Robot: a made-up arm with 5 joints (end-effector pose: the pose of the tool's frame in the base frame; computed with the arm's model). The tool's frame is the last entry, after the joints. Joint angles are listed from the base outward.
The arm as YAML. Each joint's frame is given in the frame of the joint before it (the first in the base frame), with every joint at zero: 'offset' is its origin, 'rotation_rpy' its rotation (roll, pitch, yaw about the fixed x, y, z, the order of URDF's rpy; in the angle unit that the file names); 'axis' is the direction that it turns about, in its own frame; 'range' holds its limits. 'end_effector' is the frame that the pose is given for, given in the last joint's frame.
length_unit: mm
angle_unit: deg
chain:
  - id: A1
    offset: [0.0, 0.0, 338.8]
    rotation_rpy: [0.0, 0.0, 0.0]
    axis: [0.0, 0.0, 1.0]
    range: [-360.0, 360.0]
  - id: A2
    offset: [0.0, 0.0, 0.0]
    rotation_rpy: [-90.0, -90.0, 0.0]
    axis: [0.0, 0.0, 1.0]
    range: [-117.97, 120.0]
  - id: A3
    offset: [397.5, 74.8, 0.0]
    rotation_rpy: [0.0, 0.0, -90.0]
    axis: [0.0, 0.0, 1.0]
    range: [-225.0, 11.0]
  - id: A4
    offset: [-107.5, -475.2, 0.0]
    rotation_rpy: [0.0, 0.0, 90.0]
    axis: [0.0, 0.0, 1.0]
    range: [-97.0, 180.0]
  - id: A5
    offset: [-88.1, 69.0, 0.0]
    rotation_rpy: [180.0, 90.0, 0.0]
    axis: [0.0, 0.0, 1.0]
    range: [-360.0, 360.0]
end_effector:
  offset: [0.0, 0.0, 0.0]
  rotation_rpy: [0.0, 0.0, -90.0]
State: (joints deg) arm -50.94 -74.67 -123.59 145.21 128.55
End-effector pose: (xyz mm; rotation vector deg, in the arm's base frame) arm -316.8 390.3 935.8 -0.61 137.46 -53.47
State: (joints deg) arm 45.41 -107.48 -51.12 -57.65 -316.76
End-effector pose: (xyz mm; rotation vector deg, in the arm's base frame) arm -306.1 -310.5 802.7 40.26 0.76 -88.01
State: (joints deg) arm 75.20 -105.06 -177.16 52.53 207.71
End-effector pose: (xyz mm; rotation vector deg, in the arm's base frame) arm -244.4 -925.0 106.5 22.80 -51.82 95.63
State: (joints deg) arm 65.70 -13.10 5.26 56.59 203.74
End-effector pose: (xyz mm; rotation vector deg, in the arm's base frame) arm 54.9 121.5 176.8 49.77 -129.79 44.32
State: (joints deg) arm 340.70 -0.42 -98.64 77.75 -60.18
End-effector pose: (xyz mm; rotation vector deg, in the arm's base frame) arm 585.7 -205.1 860.8 154.34 57.52 23.83
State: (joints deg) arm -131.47 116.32 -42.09 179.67 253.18
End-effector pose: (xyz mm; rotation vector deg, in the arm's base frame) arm 26.1 29.6 -46.4 75.01 -16.39 -49.71
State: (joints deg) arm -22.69 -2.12 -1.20 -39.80 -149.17
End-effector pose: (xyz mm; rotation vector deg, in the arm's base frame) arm 281.8 -117.8 253.5 61.66 122.27 3.84
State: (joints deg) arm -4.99 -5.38 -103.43 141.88 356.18
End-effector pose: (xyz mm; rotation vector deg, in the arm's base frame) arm 460.4 -40.2 885.1 -170.19 1.74 50.38
